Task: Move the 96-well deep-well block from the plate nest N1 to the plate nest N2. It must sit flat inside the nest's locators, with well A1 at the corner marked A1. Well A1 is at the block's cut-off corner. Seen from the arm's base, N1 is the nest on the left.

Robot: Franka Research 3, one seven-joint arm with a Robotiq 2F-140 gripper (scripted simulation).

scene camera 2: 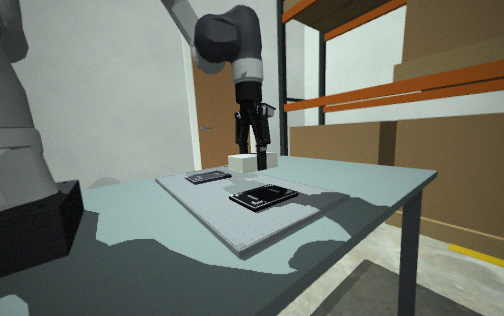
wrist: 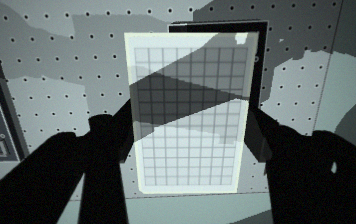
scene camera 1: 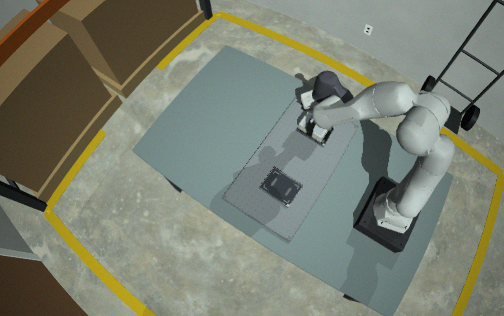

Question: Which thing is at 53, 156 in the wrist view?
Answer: The gripper.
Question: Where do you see a black plate nest N2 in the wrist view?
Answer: At 250, 26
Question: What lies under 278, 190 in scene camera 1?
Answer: A plate nest N1.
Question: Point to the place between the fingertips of the gripper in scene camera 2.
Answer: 252, 167
